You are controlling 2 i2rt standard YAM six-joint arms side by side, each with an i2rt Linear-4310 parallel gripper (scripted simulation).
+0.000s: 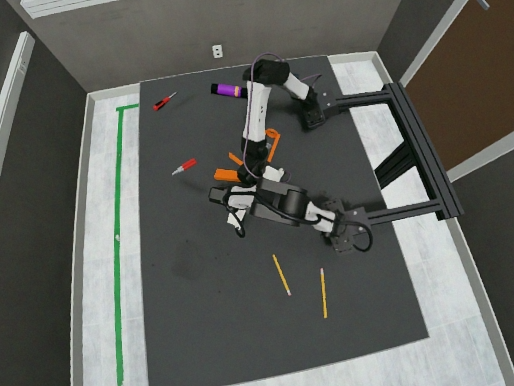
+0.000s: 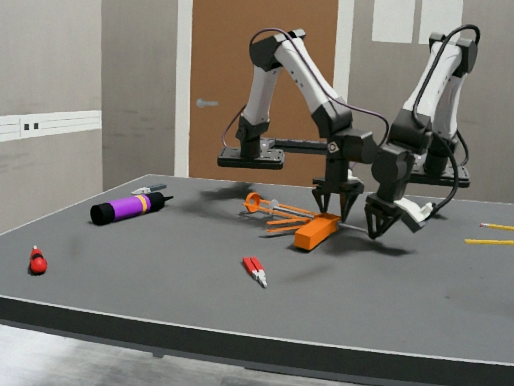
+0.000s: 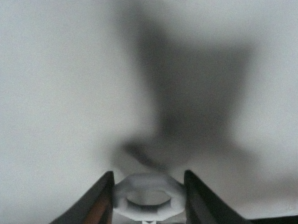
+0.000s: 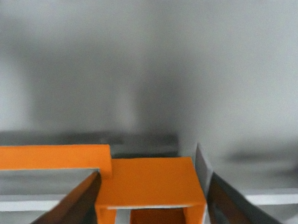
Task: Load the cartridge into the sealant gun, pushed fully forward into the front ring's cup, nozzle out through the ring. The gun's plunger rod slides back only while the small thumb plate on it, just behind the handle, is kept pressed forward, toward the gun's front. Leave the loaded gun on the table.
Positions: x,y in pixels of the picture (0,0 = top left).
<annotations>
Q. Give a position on an orange sealant gun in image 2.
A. At 309,235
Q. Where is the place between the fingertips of the right gripper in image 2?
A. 333,219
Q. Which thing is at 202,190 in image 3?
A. The left gripper.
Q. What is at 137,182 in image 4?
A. An orange sealant gun.
</annotations>
